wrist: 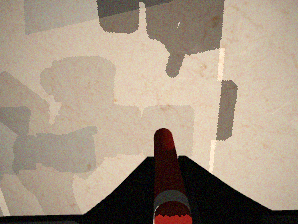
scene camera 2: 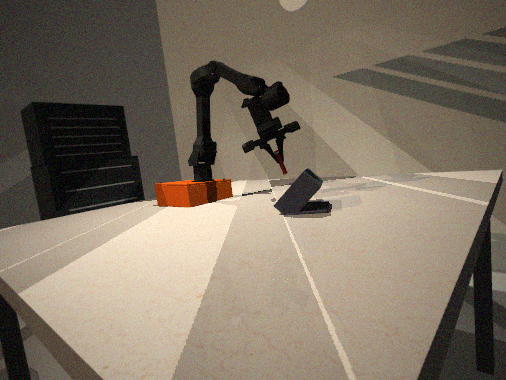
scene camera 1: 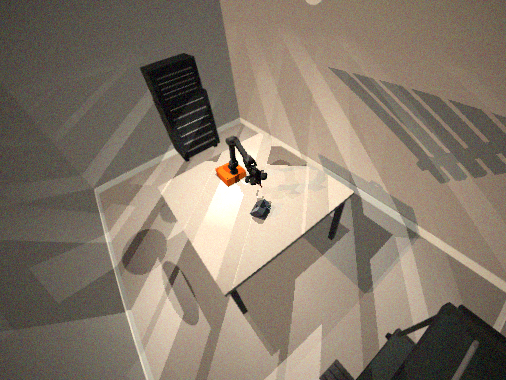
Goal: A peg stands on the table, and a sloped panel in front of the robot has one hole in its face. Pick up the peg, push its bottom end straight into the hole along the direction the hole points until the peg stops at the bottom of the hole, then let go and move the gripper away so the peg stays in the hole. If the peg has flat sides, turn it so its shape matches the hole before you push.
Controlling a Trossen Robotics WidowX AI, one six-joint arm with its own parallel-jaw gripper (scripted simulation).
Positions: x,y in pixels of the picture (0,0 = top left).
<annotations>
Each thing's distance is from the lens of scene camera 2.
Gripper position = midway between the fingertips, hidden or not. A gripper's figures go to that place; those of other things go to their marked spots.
my gripper (scene camera 2: pixel 280 162): 0.96 m
dark sloped panel (scene camera 2: pixel 308 183): 0.71 m
</annotations>
